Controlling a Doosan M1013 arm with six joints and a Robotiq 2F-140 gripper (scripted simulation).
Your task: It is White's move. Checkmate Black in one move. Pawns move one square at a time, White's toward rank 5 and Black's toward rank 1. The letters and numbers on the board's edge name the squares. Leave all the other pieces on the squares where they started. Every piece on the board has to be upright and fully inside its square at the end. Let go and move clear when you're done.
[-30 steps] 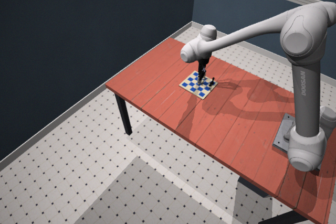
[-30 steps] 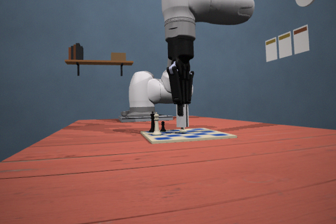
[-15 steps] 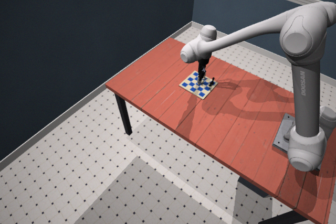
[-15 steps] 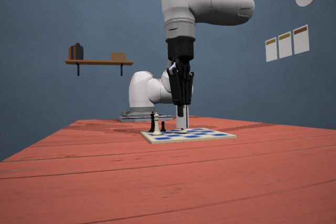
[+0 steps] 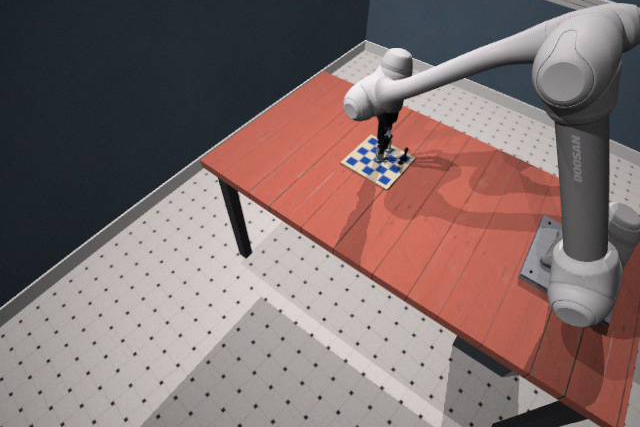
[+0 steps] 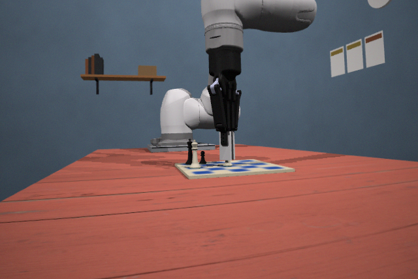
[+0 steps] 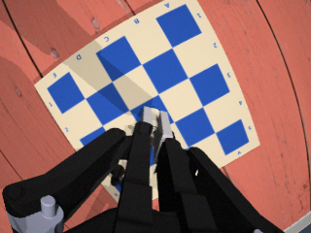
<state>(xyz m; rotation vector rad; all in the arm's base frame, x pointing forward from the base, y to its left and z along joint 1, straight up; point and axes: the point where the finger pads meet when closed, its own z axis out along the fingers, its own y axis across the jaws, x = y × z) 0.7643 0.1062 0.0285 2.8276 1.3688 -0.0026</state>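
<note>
The chessboard is 50 mm below my hand. From my hand the other things lie so: black pawn: 70 mm behind, 50 mm to the right, 30 mm below; black king: 70 mm behind, 80 mm to the right, 20 mm below; tall white piece: 10 mm ahead, 80 mm to the right, 20 mm below.
</note>
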